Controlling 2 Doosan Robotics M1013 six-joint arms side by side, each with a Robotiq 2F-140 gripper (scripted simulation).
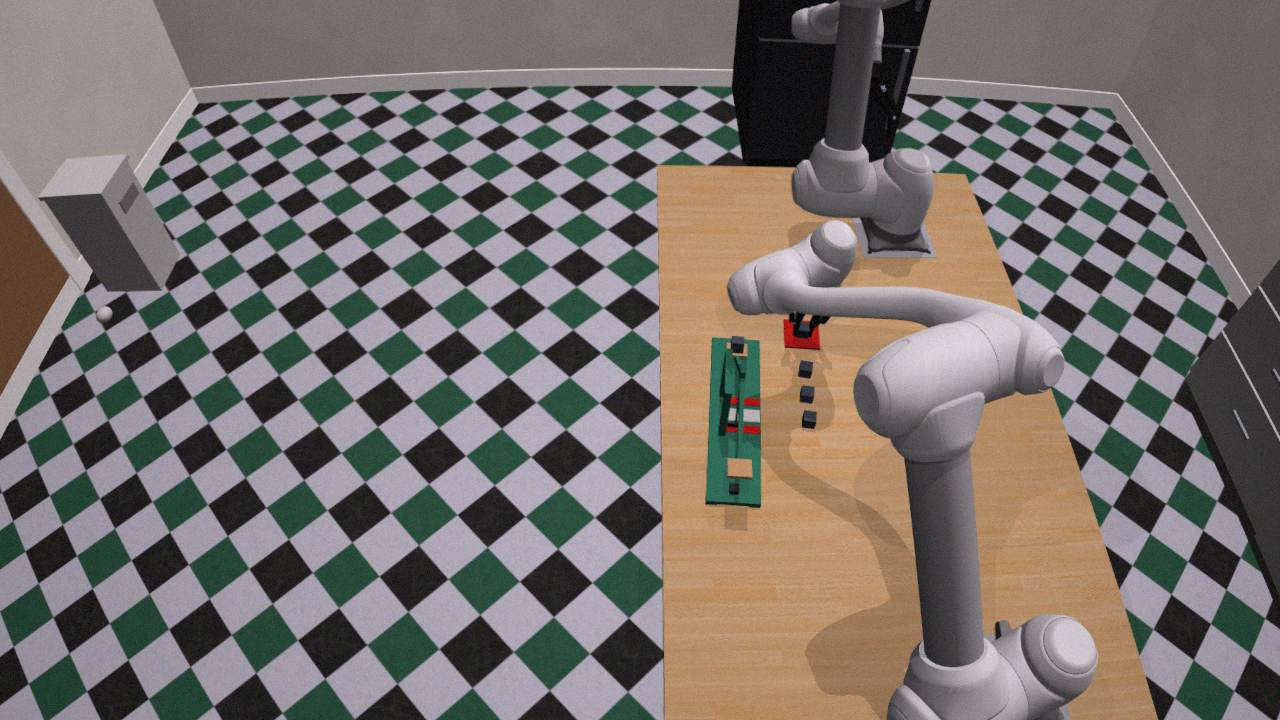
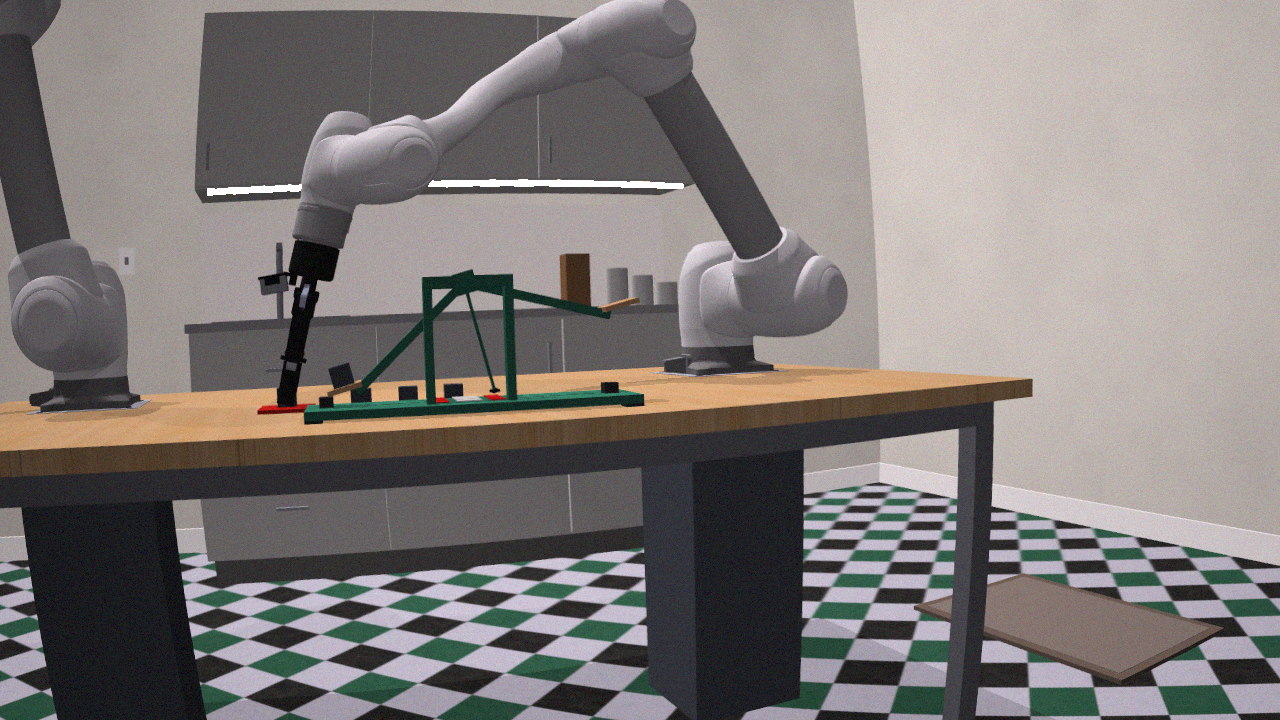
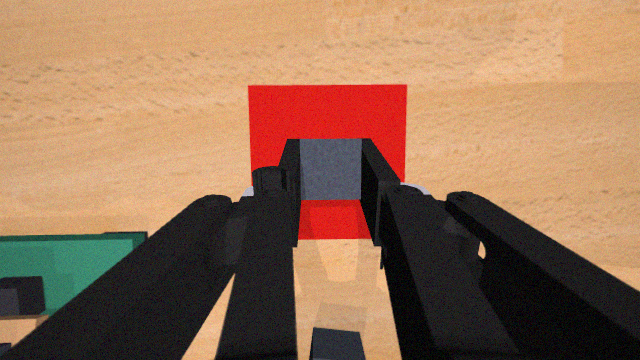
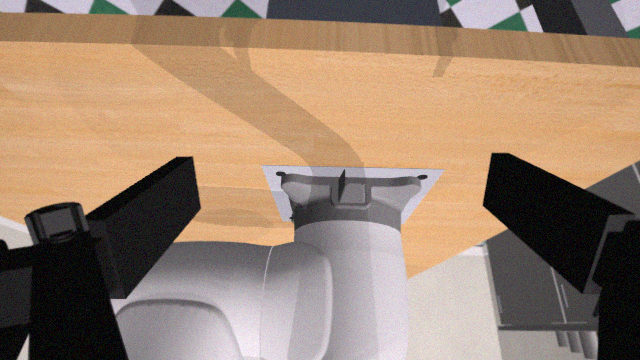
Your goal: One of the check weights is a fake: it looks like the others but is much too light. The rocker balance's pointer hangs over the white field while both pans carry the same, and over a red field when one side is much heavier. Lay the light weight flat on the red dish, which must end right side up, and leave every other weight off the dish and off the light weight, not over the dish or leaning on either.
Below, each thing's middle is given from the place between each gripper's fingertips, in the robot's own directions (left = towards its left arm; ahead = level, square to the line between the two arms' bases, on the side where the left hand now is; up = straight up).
I see my left gripper (image 2: 285, 403) 1 cm to the left of the red dish (image 3: 276, 112) and 4 cm above it. Also, from my left hand: green rocker balance (image 2: 610, 394) (19 cm ahead, 26 cm to the left, 5 cm above); then beam (image 2: 604, 311) (19 cm ahead, 27 cm to the left, 6 cm above).
Now: right hand (image 1: 867, 135) 720 mm to the right of the red dish, 300 mm short of it and 120 mm above it. Also, from my right hand: green rocker balance: 980 mm to the left, 490 mm ahead, 30 mm below; then beam: 990 mm to the left, 490 mm ahead, 20 mm below.
